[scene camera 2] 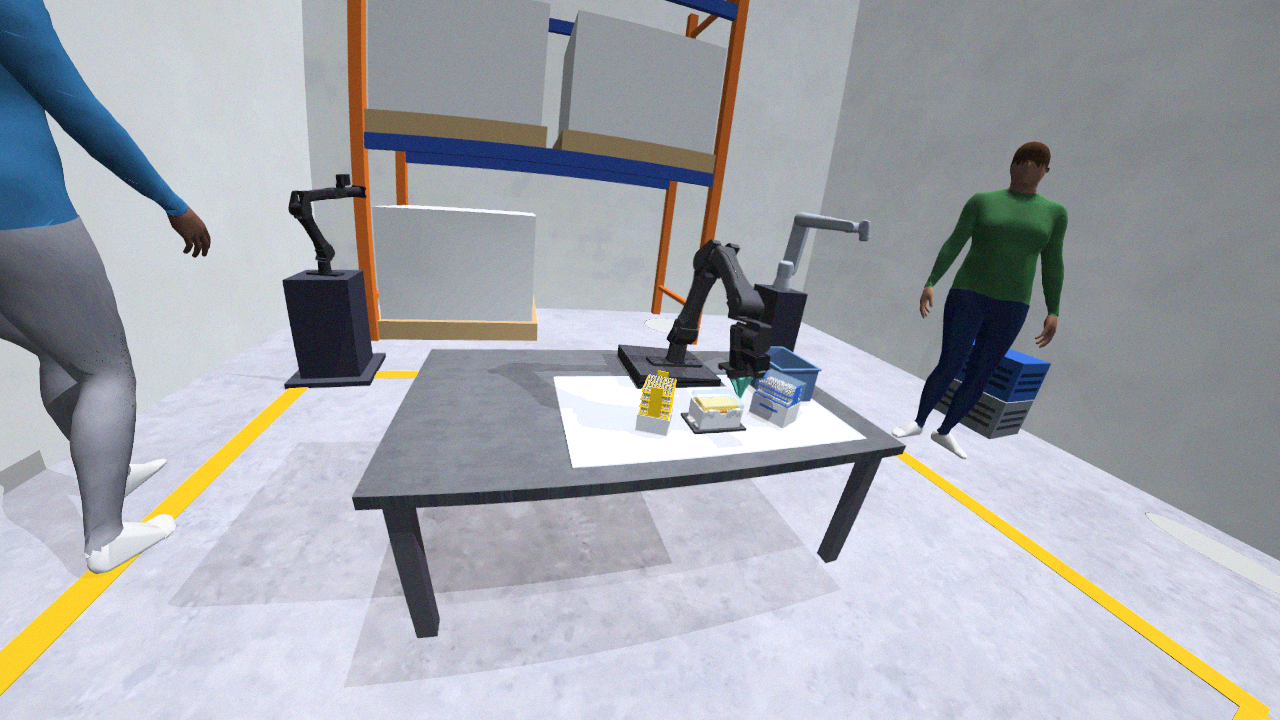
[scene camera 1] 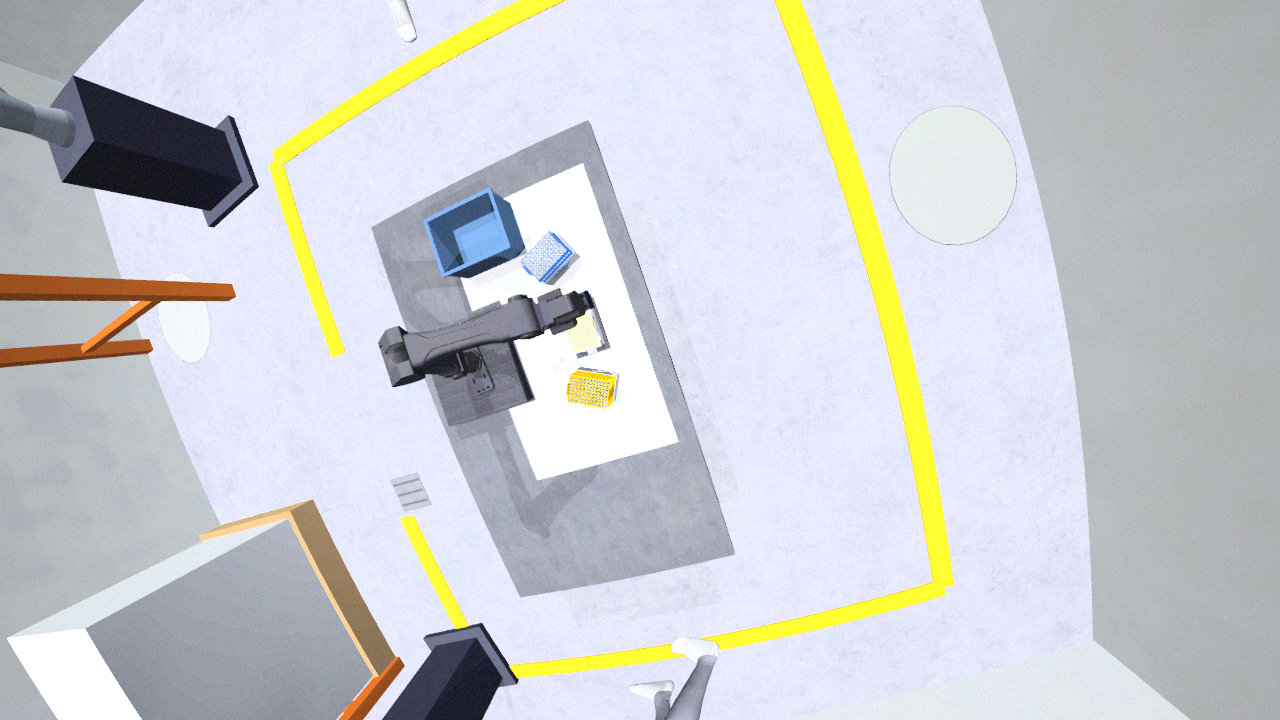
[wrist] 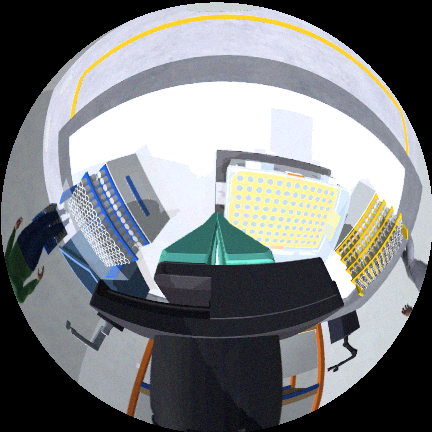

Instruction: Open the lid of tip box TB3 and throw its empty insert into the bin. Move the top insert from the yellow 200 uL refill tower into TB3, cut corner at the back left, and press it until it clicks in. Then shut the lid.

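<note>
The tip box (scene camera 2: 713,419) stands on a dark base plate (scene camera 2: 737,428) (wrist: 267,155) between the two refill towers; its label is unreadable. A pale yellow insert with empty holes (scene camera 1: 584,334) (wrist: 282,210) sits in it. A clear lid seems to lie shut over it, but its edges are faint. The yellow refill tower (scene camera 1: 590,390) (scene camera 2: 657,402) (wrist: 372,240) stands beside it, with stacked inserts of tips. The blue bin (scene camera 1: 483,261) (scene camera 2: 802,383) is at the mat's other end. My gripper (scene camera 2: 740,386) (wrist: 216,218) is shut and empty, its green fingertips close beside the box, on the blue tower's side.
A blue refill tower (scene camera 1: 546,257) (scene camera 2: 776,401) (wrist: 100,220) stands between the bin and the tip box, close to my gripper. The white mat (scene camera 1: 617,420) (scene camera 2: 608,443) lies on the grey table (scene camera 1: 617,537) (scene camera 2: 465,429). Two people stand away from the table.
</note>
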